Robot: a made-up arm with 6 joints. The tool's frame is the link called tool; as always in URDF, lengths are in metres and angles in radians. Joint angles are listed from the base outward. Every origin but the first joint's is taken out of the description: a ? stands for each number. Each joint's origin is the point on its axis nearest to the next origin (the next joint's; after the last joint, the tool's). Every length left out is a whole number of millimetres.
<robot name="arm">
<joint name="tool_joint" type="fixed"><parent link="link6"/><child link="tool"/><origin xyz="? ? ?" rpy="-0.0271 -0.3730 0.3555"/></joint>
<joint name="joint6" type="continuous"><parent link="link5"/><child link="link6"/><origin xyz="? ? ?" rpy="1.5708 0.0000 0.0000"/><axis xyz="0 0 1"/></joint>
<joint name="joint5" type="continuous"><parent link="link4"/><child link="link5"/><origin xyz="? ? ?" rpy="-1.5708 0.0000 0.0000"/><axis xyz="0 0 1"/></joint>
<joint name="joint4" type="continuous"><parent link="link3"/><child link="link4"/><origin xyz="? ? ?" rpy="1.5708 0.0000 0.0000"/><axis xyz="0 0 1"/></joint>
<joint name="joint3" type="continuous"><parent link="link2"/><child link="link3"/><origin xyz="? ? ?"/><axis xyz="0 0 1"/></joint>
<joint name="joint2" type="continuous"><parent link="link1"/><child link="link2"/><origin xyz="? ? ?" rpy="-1.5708 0.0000 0.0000"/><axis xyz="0 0 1"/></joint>
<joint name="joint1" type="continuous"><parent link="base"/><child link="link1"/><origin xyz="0.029 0.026 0.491"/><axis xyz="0 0 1"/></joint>
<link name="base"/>
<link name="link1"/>
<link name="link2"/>
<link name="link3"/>
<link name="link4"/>
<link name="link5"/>
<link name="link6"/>
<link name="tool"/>
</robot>
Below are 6 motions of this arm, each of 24 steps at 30 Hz.
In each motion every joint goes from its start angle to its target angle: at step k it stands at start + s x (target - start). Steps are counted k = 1, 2, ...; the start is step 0. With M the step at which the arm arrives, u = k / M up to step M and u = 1 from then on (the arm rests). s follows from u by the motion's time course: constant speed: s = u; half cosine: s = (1 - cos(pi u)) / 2; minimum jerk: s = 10 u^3 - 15 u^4 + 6 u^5.
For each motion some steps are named. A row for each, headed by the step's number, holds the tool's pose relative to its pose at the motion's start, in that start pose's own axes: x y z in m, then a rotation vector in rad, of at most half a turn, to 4 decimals.
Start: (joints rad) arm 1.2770 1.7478 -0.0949 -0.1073 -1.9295 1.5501
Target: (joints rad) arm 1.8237 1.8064 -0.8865 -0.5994 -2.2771 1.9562
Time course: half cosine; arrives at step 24
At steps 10, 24:
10: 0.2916 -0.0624 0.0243 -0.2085 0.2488 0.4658
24: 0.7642 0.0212 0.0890 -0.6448 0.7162 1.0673

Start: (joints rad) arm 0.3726 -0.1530 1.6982 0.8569 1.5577 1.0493
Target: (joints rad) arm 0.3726 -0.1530 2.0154 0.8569 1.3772 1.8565
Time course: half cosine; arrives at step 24
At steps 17, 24:
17: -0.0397 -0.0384 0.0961 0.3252 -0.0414 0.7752
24: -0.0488 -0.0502 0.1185 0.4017 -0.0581 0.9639

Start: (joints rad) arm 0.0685 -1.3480 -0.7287 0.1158 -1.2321 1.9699
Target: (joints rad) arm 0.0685 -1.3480 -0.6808 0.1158 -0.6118 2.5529
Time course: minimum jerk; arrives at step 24
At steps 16, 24:
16: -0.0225 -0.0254 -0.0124 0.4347 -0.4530 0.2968
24: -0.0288 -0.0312 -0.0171 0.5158 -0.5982 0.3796

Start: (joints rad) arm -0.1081 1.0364 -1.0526 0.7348 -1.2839 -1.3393
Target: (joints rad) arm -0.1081 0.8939 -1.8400 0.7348 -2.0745 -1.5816
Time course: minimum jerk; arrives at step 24
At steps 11, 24:
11: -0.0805 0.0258 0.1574 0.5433 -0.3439 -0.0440
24: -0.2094 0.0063 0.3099 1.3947 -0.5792 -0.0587

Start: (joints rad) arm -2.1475 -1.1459 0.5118 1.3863 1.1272 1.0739
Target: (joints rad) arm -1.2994 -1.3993 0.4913 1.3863 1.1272 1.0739
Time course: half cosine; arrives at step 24
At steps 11, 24:
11: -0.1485 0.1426 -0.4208 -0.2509 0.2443 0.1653
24: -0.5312 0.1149 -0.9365 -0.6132 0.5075 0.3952

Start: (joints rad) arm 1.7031 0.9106 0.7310 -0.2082 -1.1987 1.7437
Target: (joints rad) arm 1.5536 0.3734 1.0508 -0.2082 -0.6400 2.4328
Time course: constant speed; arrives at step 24
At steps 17, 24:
17: 0.0900 0.3732 0.1306 0.2661 -0.2472 0.2869
24: 0.1404 0.5273 0.1397 0.3373 -0.3751 0.4206

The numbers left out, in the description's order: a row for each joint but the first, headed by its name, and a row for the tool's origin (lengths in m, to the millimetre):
tool: -0.001 -0.020 0.000
joint6: -0.025 -0.058 0.000
joint5: 0.021 0.015 0.000
joint4: 0.010 -0.462 0.000
joint3: 0.012 -0.949 0.000
joint2: 0.008 0.057 0.000

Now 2 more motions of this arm.
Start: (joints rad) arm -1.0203 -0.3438 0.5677 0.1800 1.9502 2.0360
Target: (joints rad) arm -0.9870 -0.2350 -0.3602 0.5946 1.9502 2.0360
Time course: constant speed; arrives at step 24
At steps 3, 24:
3: -0.0091 -0.0073 -0.0378 -0.0485 0.1038 -0.0220
24: -0.1457 -0.1397 -0.1999 -0.4562 0.7605 -0.2750

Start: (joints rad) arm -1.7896 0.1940 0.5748 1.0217 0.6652 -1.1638
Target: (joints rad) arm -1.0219 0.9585 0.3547 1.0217 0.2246 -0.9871
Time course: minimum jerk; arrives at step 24
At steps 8, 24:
8: 0.1955 0.0219 0.0936 -0.0144 0.0191 0.1635
24: 0.8992 0.6356 0.1837 -0.1077 0.2345 0.6488

